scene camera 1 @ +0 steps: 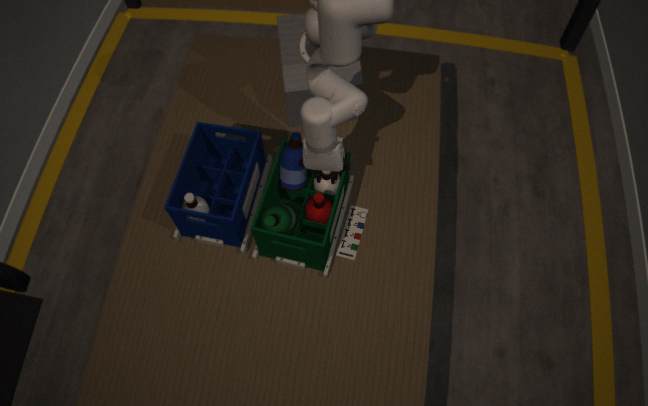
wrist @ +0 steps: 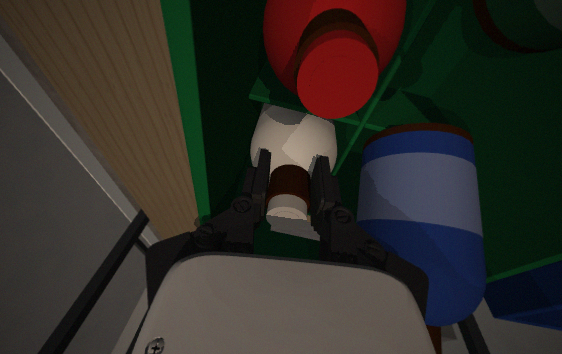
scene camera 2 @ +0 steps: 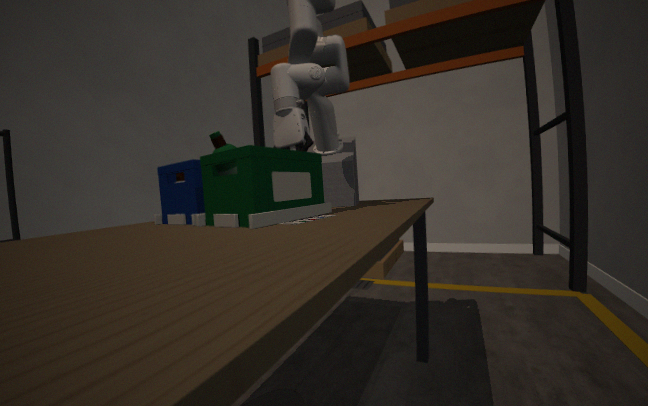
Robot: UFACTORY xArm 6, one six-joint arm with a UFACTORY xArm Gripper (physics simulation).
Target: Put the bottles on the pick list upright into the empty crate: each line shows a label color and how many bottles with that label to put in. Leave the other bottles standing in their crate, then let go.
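Frame: origin at the arm's base, x right, y down, z ahead, level; centimetres.
Seen in the pictures: gripper, fingertip midpoint: [scene camera 1: 326, 178] [wrist: 291, 167]; arm's base, origin of the base link: [scene camera 2: 328, 148].
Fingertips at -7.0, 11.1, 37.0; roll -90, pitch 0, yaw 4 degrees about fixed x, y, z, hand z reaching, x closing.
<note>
Pixels of each thing's top centre, then the offset from my fingertips to it, as dx, dy, dz. Level surfaces: height alone.
- green crate, middle of its top: [wrist: 464, 149] [scene camera 1: 302, 189] [scene camera 2: 264, 154] +5.1, -4.9, +6.7
- blue bottle, middle of its top: [scene camera 1: 292, 143] +9.1, -10.8, -2.7
- red bottle, middle of its top: [wrist: 335, 84] [scene camera 1: 318, 197] +0.8, -3.7, +7.6
- blue crate, middle of its top: [scene camera 1: 213, 168] [scene camera 2: 213, 165] +29.3, -4.9, +3.8
- pick list, middle of its top: [scene camera 2: 309, 218] [scene camera 1: 352, 231] -8.6, +12.4, +8.6
- wooden table, its level: dy +12.6
My gripper [scene camera 1: 326, 178] [wrist: 291, 167] is shut on the neck of a white bottle [scene camera 1: 326, 188] [wrist: 300, 137], low in the back right compartment of the green crate [scene camera 1: 285, 248] [scene camera 2: 230, 192] [wrist: 185, 90]. A blue bottle [scene camera 1: 293, 172] [wrist: 420, 192] leans toward the arm's base in the compartment beside it. A red bottle [scene camera 1: 319, 211] [wrist: 337, 75] stands in front of the held one. A green bottle [scene camera 1: 276, 220] [scene camera 2: 217, 142] tilts at the front left. The blue crate [scene camera 1: 210, 227] [scene camera 2: 180, 197] holds a white bottle [scene camera 1: 196, 205]. The pick list [scene camera 1: 353, 229] shows white, blue, red and green marks; counts are unreadable.
White rails [scene camera 1: 330, 257] [scene camera 2: 290, 215] edge the crates on the wooden table [scene camera 1: 250, 325] [scene camera 2: 175, 285]. The blue crate stands close to the left of the green one. A storage rack [scene camera 2: 575, 150] stands behind the table.
</note>
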